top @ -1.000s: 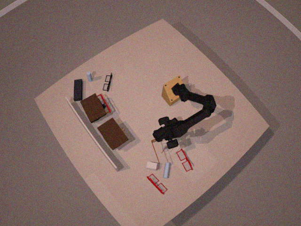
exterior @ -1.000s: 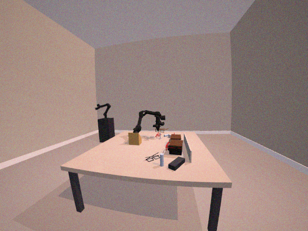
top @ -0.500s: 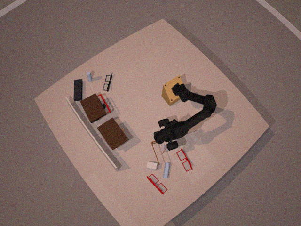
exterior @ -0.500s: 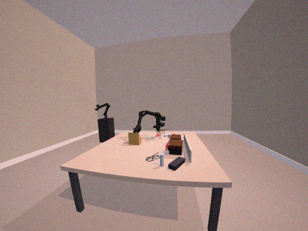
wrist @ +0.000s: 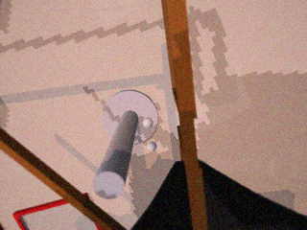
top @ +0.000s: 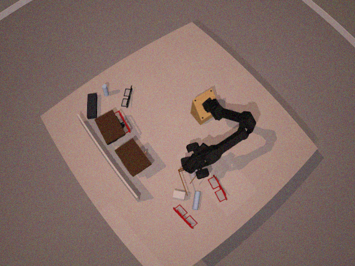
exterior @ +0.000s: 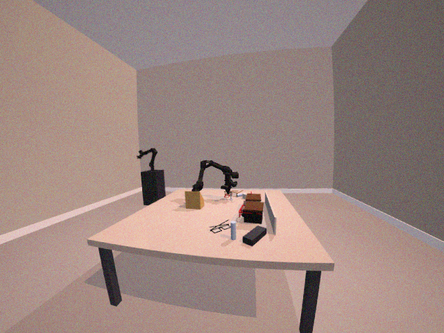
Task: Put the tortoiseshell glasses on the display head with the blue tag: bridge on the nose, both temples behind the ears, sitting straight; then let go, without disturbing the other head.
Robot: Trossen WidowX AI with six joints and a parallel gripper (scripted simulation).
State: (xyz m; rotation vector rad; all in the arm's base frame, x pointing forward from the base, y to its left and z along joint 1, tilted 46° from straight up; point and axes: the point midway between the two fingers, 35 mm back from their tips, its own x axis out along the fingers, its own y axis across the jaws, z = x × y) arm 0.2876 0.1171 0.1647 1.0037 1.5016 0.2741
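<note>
My gripper tip is 20 mm short of the peg, 20 mm to the right of it and 40 mm above it. Also, from my gripper tip: white block: 170 mm ahead, 50 mm to the left, 40 mm below; dark box: 190 mm ahead, 700 mm to the right, 40 mm below; white panel: 330 mm ahead, 360 mm to the right, 10 mm below.
</note>
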